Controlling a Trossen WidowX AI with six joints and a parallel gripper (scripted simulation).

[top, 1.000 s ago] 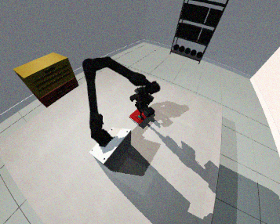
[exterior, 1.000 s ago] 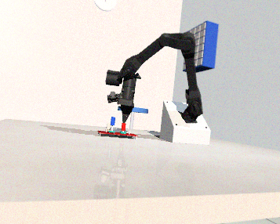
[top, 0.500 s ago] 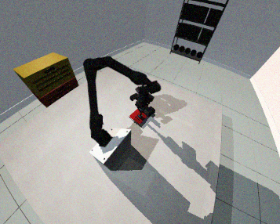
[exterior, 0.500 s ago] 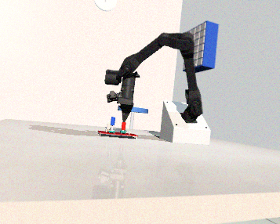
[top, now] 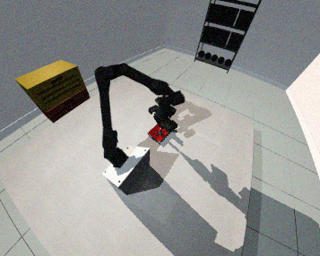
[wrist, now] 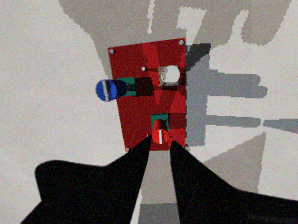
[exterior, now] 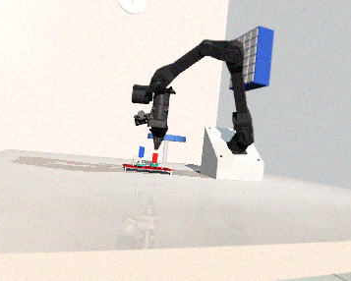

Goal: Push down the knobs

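The red knob lies 2 cm below my gripper tip. Round my gripper tip: blue knob: 6 cm ahead, 3 cm to the left, 1 cm below.
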